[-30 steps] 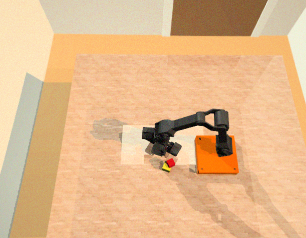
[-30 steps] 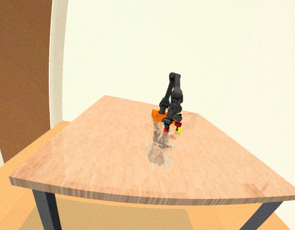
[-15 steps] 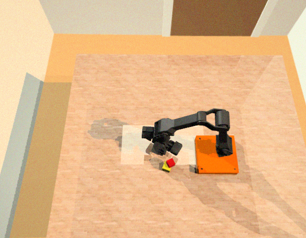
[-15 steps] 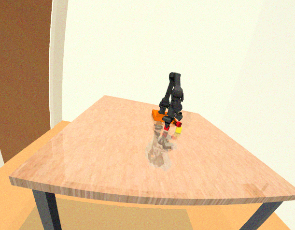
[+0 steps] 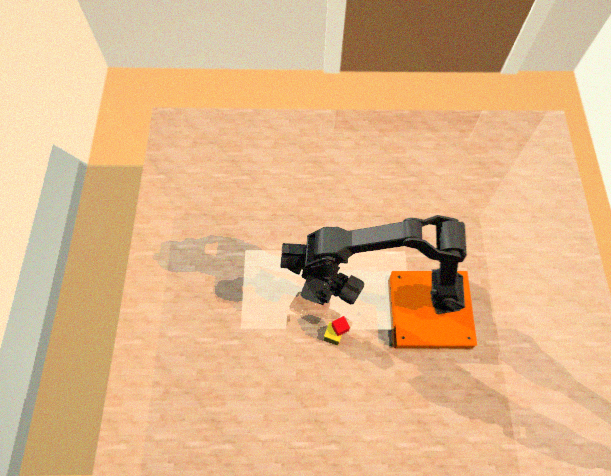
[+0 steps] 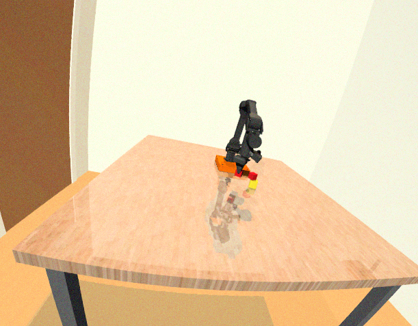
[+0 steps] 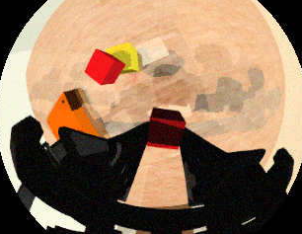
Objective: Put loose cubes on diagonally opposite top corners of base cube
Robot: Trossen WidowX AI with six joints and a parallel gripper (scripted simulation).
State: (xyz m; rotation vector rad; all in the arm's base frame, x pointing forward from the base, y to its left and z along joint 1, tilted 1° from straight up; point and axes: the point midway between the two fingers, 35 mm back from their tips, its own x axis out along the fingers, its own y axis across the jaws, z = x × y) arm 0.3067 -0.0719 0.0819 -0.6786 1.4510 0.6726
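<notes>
Now: gripper tip 110 mm to the right of the yellow base cube, 60 mm above it and 10 mm past it.
</notes>
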